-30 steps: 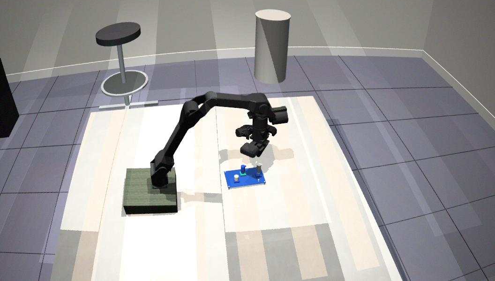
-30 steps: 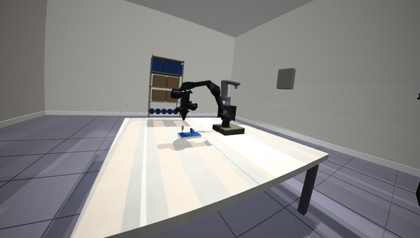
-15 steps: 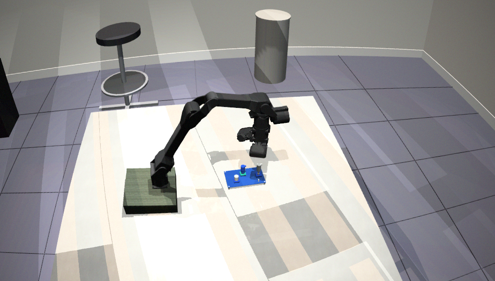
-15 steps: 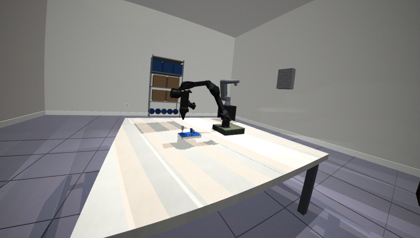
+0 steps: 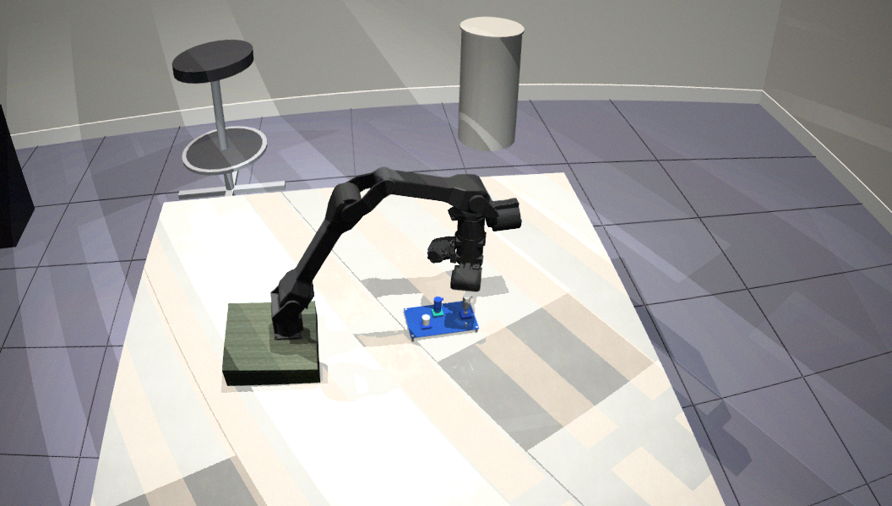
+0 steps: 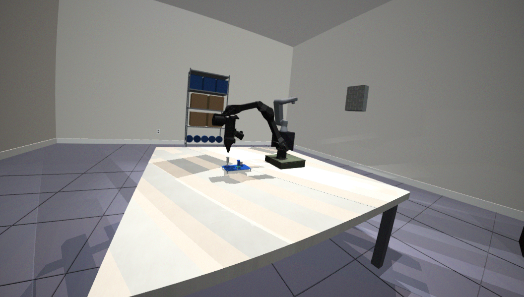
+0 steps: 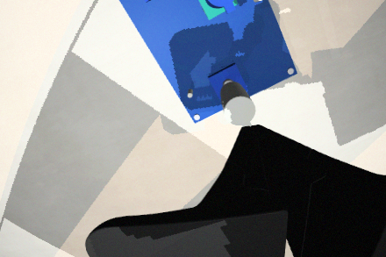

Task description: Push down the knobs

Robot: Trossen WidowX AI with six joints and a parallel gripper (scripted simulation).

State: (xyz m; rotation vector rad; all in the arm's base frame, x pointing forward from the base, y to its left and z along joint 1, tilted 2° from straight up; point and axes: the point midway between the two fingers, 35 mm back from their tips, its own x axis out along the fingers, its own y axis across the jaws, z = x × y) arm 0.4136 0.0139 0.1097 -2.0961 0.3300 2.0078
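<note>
My gripper tip is now 40 mm above the grey knob. Round my gripper tip: dark blue knob (60 mm behind, 20 mm to the left, 60 mm below).
</note>
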